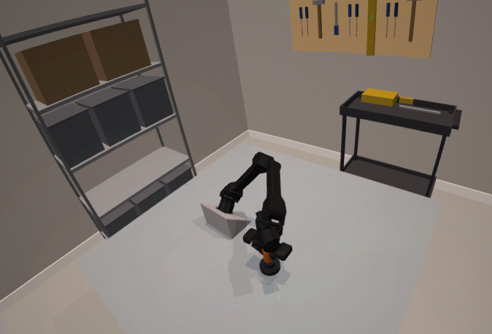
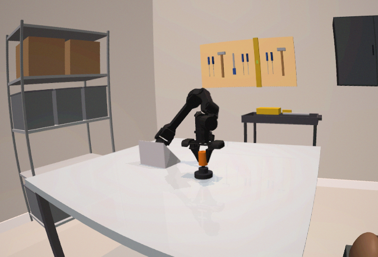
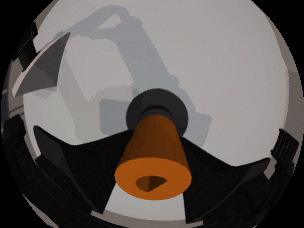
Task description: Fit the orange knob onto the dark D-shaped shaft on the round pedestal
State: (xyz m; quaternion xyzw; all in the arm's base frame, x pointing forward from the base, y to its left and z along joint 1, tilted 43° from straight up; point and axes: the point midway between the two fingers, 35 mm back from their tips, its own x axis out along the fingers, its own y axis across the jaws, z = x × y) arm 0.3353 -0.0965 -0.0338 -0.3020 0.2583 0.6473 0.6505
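Right now my gripper tip is 4 cm above the dark round pedestal. The rest, counted from my gripper tip: orange knob (2 cm above).
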